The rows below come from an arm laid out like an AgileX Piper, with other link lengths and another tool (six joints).
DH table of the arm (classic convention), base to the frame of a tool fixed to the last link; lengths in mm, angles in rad. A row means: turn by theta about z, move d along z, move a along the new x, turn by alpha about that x. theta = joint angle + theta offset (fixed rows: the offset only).
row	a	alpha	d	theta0
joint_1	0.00	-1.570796	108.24	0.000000
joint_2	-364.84	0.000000	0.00	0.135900
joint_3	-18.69	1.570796	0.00	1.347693
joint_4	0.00	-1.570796	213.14	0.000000
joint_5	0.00	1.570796	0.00	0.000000
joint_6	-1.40	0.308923	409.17	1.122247
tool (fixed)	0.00	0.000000	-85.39	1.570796
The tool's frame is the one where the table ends.
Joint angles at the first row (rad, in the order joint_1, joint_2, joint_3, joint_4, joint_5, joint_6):
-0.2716, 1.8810, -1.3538, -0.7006, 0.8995, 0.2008
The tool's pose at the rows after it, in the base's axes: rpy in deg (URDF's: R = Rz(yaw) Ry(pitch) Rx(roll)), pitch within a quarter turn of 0, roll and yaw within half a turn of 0; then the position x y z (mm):
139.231, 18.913, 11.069, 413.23, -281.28, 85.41
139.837, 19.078, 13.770, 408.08, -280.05, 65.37
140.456, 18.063, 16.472, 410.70, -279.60, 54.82
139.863, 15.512, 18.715, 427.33, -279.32, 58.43
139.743, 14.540, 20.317, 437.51, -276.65, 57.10
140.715, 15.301, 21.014, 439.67, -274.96, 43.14
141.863, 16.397, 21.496, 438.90, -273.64, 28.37
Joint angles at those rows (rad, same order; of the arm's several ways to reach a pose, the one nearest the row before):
-0.2741, 1.8709, -1.2310, -0.8232, 0.8101, 0.2725
-0.2976, 1.8709, -1.1348, -0.8845, 0.7068, 0.3129
-0.3270, 1.8709, -1.0825, -0.9237, 0.6149, 0.3226
-0.3447, 1.8709, -1.0788, -0.9516, 0.5415, 0.3269
-0.3486, 1.8793, -1.0788, -0.9676, 0.5034, 0.3290
-0.3486, 1.9091, -1.0788, -0.9752, 0.4914, 0.3349
-0.3486, 1.9387, -1.0788, -0.9761, 0.4872, 0.3352

